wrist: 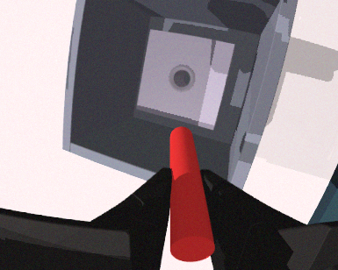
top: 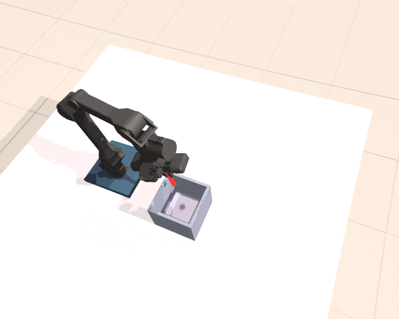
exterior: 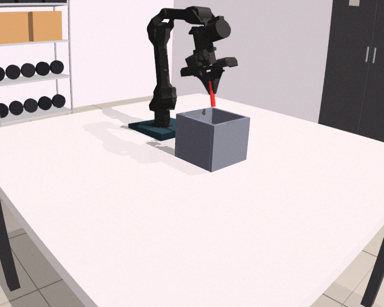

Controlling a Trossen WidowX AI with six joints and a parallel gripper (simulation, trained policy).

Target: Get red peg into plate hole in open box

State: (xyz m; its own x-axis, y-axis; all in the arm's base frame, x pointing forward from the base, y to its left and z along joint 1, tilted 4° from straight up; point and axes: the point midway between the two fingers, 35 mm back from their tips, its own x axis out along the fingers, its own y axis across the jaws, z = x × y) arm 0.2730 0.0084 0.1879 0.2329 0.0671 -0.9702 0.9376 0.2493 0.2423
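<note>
Now: the plate 150 mm below my gripper tip, 50 mm ahead of it and 30 mm to the right of it. Round my gripper tip: red peg right at my gripper tip.
</note>
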